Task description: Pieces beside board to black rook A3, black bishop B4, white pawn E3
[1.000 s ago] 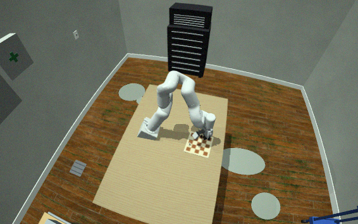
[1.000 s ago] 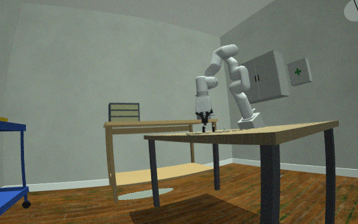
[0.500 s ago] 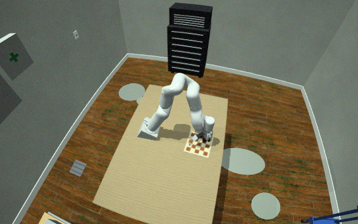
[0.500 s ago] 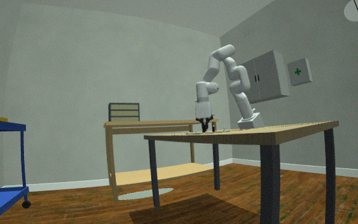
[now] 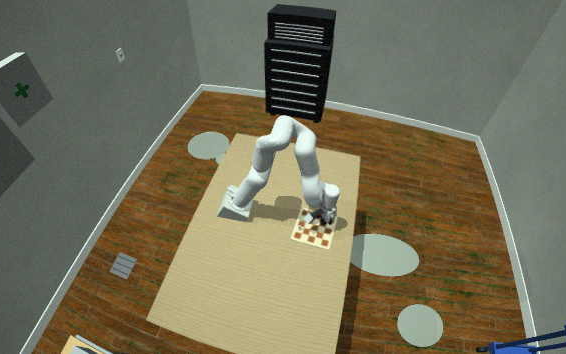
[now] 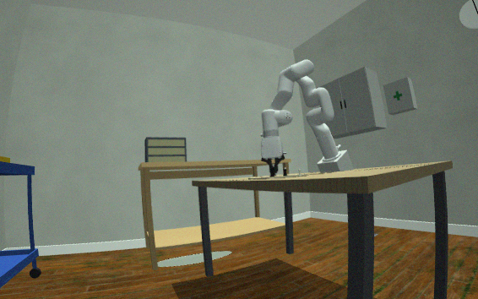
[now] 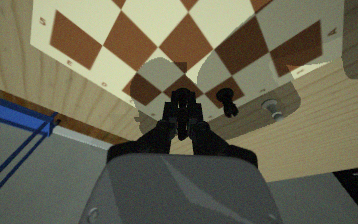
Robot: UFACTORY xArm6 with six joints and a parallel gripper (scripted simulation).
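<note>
Now: hand 4 cm past the black chess piece, 4 cm to the right of it and 2 cm above it. Also, from my hand: chessboard: 4 cm behind, 4 cm to the right, 4 cm below; white pawn: 8 cm behind, 10 cm to the left, 3 cm below.
</note>
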